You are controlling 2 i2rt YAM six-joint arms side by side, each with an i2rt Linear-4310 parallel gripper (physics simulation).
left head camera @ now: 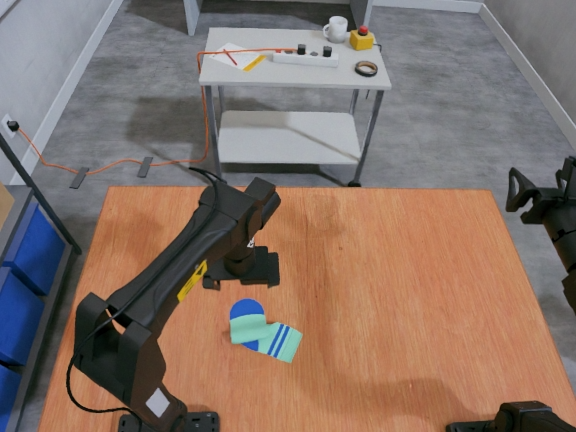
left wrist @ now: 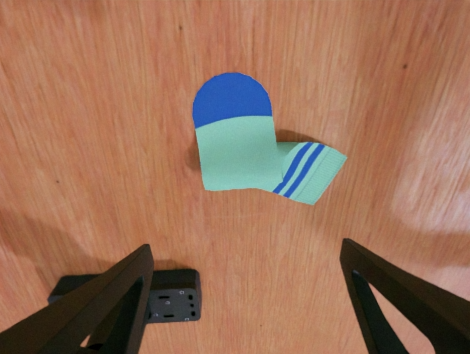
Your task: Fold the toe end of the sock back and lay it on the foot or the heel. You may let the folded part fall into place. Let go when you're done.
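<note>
The mint and blue sock (left head camera: 249, 327) (left wrist: 239, 152) lies doubled up on the wooden table. A rounded blue end points to the back of the table, and a mint part with a straight front edge lies over the heel area. A bit of blue shows under that edge in the head view. The striped cuff (left head camera: 286, 343) (left wrist: 311, 172) lies to the right. Shadows beside the mint part suggest it stands slightly raised. My left gripper (left head camera: 242, 286) (left wrist: 245, 250) is open and empty, above and apart from the sock. My right gripper (left head camera: 542, 175) is open, far off at the right picture edge.
The wooden table (left head camera: 400, 280) (left wrist: 390, 115) carries the black arm bases at its front edge; one base (left wrist: 175, 295) shows at the lower left in the wrist view. Behind it stands a white cart (left head camera: 295, 79). Blue bins (left head camera: 36, 250) stand at the left.
</note>
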